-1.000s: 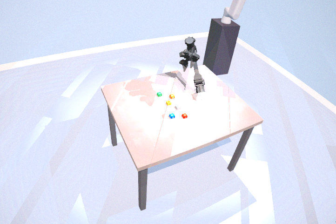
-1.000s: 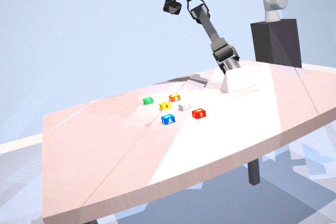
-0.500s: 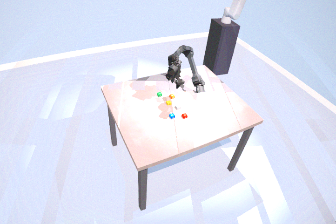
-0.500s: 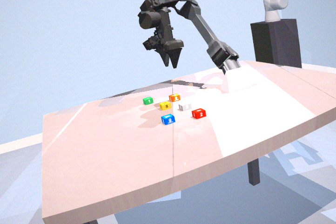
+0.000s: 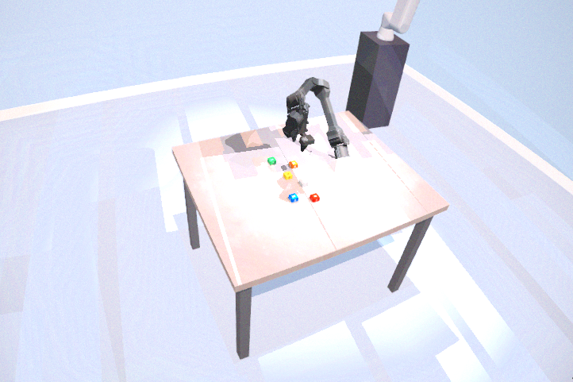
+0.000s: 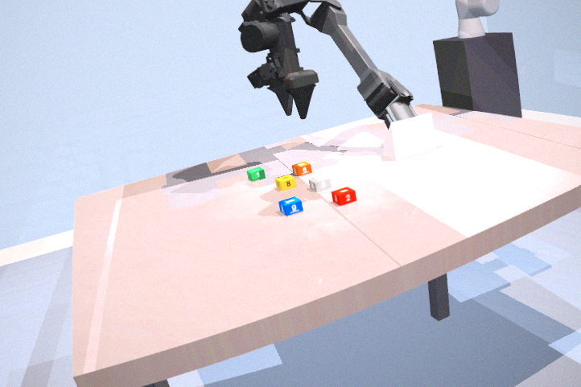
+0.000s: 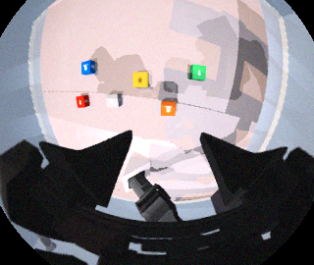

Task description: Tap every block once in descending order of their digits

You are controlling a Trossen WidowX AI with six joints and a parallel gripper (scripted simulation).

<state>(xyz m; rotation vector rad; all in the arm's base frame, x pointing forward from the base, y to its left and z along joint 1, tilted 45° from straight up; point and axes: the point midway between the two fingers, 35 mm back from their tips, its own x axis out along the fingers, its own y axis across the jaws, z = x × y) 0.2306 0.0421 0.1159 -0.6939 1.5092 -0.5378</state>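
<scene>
Now: the blue block 90 mm ahead of my gripper tip, 210 mm to the left of it and 120 mm below it. Also, from my gripper tip: orange block (10 mm ahead, 10 mm to the right, 120 mm below); green block (100 mm ahead, 70 mm to the right, 120 mm below); yellow block (60 mm ahead, 60 mm to the left, 120 mm below).
</scene>
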